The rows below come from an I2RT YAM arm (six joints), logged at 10 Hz.
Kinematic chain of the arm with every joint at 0, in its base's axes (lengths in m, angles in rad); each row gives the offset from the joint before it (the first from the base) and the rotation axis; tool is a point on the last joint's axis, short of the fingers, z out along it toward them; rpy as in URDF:
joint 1: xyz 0 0 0.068 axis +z
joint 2: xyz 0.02 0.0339 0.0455 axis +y
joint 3: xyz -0.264 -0.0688 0 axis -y
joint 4: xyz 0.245 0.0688 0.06 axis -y
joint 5: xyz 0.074 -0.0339 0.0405 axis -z
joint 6: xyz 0.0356 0 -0.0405 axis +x
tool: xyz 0 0 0 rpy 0 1.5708 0
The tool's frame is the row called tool.
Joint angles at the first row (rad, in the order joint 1, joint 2, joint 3, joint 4, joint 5, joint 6):
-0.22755, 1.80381, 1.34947, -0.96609, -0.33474, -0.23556
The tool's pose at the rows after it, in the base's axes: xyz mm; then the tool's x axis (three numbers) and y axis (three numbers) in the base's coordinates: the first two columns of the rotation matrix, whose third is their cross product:
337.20 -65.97 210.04 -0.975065 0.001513 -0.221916 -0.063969 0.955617 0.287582
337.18 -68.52 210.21 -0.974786 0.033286 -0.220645 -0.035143 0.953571 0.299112
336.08 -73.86 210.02 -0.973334 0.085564 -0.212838 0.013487 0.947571 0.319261
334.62 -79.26 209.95 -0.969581 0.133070 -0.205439 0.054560 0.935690 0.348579
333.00 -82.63 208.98 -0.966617 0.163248 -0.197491 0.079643 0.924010 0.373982
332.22 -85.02 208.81 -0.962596 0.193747 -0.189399 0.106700 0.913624 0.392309
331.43 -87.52 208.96 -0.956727 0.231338 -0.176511 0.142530 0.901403 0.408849
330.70 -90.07 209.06 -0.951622 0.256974 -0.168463 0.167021 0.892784 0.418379
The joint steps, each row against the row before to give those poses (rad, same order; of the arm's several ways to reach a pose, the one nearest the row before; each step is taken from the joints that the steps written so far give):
-0.00037, 0.00000, -0.00152, 0.00077, -0.00687, 0.00116
-0.00801, -0.00001, -0.00001, 0.00457, -0.00801, 0.02479
-0.01718, 0.00000, -0.00153, 0.00268, -0.01374, 0.03661
-0.01870, 0.00001, -0.00151, 0.00037, -0.02517, 0.02975
-0.01296, -0.00002, -0.00497, 0.00037, -0.02327, 0.01756
-0.00878, 0.00002, -0.00151, 0.00076, -0.01526, 0.02326
-0.00877, -0.00002, -0.00004, -0.00111, -0.01183, 0.03167
-0.00839, 0.00000, 0.00001, -0.00039, -0.00686, 0.01946

